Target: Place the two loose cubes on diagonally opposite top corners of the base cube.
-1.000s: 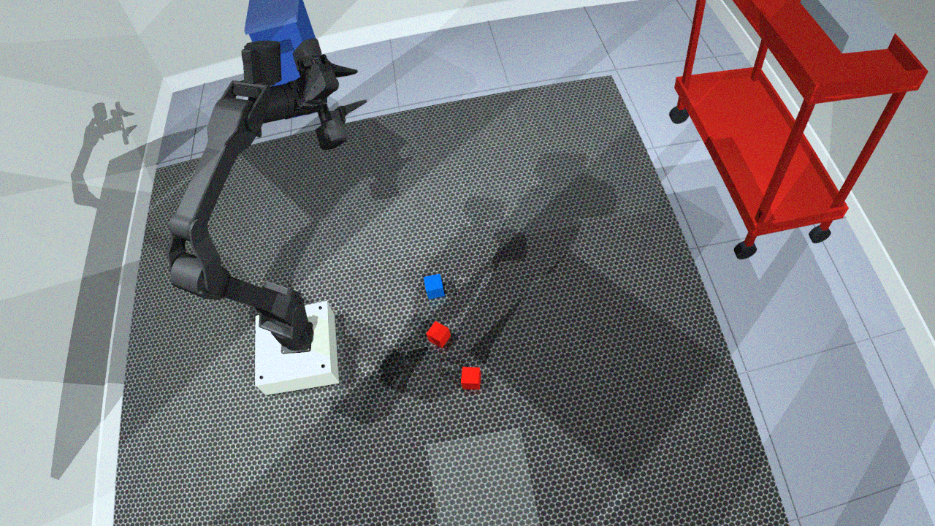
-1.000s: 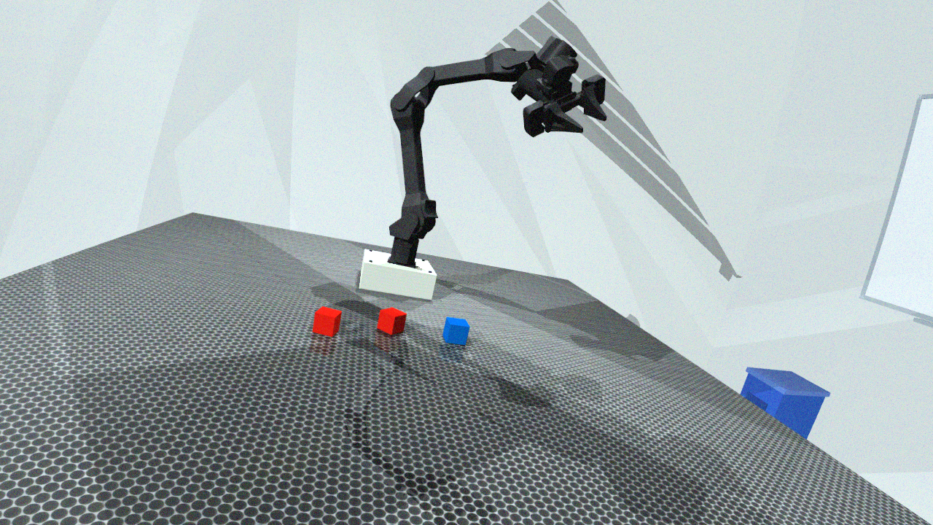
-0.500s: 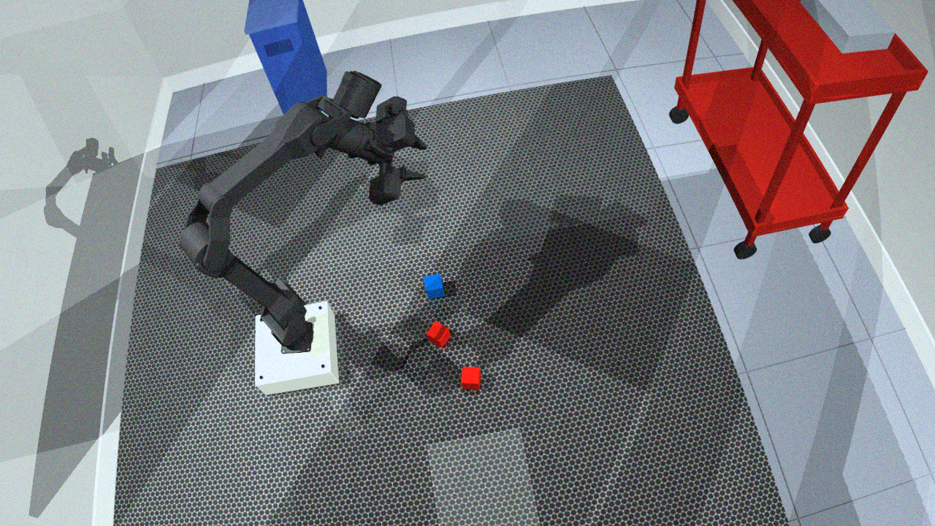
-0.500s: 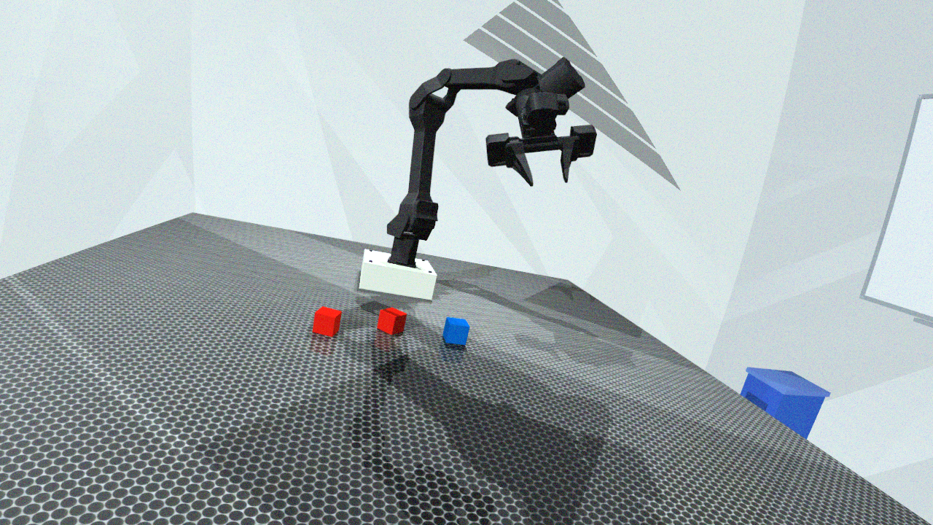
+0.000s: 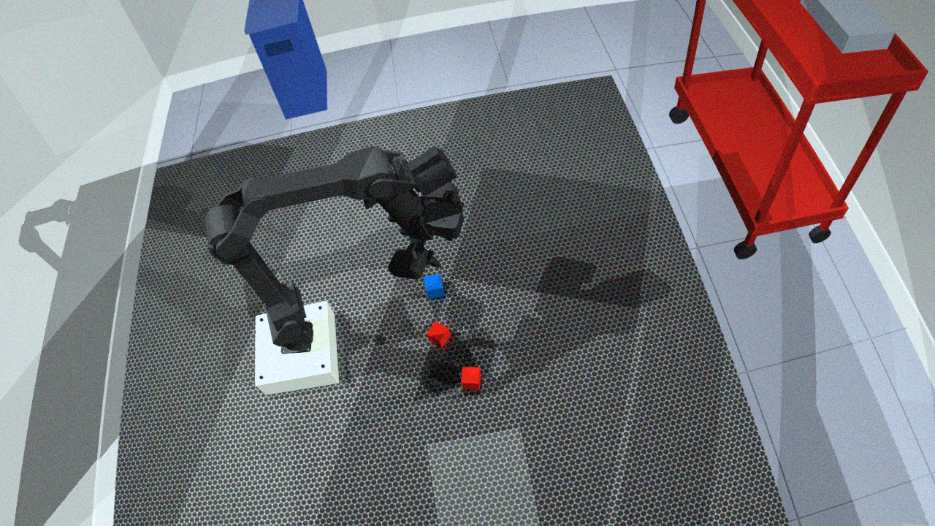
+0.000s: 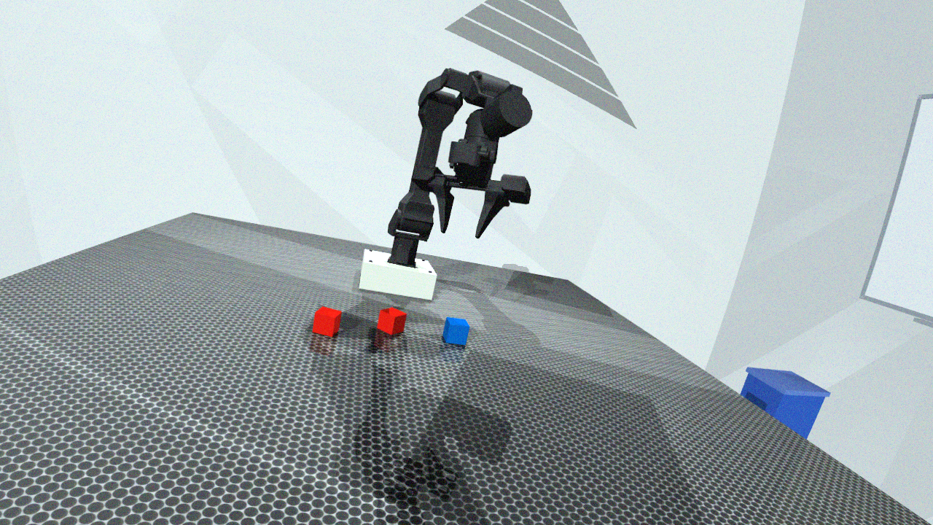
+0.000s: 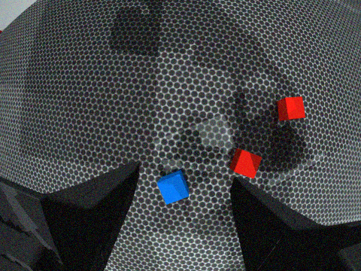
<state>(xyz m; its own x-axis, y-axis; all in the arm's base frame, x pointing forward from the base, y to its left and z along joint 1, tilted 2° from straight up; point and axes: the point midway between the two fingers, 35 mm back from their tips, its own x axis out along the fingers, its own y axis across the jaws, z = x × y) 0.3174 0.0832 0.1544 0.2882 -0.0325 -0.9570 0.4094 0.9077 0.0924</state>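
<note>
My gripper tip is now 40 mm past the blue base cube, 30 mm to the right of it and 170 mm above it.
</note>
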